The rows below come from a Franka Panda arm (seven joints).
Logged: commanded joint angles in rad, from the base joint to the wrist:
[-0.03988 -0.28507 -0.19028 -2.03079 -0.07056 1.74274 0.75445]
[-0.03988 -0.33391 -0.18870 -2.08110 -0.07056 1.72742 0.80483]
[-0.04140 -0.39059 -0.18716 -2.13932 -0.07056 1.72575 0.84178]
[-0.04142 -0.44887 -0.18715 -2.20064 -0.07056 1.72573 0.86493]
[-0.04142 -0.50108 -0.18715 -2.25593 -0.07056 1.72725 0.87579]
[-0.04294 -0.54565 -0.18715 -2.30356 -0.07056 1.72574 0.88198]
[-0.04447 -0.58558 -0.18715 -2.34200 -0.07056 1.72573 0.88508]
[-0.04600 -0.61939 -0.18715 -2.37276 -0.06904 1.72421 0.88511]
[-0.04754 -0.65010 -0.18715 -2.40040 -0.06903 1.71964 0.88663]
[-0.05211 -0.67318 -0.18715 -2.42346 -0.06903 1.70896 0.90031]
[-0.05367 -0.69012 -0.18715 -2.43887 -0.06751 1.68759 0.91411]
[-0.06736 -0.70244 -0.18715 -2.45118 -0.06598 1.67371 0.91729]
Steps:
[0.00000 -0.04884 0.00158 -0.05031 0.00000 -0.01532 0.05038]
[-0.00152 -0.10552 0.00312 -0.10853 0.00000 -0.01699 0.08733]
[-0.00154 -0.16380 0.00313 -0.16985 0.00000 -0.01701 0.11048]
[-0.00154 -0.21601 0.00313 -0.22514 0.00000 -0.01549 0.12134]
[-0.00306 -0.26058 0.00313 -0.27277 0.00000 -0.01700 0.12753]
[-0.00459 -0.30051 0.00313 -0.31121 0.00000 -0.01701 0.13063]
[-0.00612 -0.33432 0.00313 -0.34197 0.00152 -0.01853 0.13066]
[-0.00766 -0.36503 0.00313 -0.36961 0.00153 -0.02310 0.13218]
[-0.01223 -0.38811 0.00313 -0.39267 0.00153 -0.03378 0.14586]
[-0.01379 -0.40505 0.00313 -0.40808 0.00305 -0.05515 0.15966]
[-0.02748 -0.41737 0.00313 -0.42039 0.00458 -0.06903 0.16284]

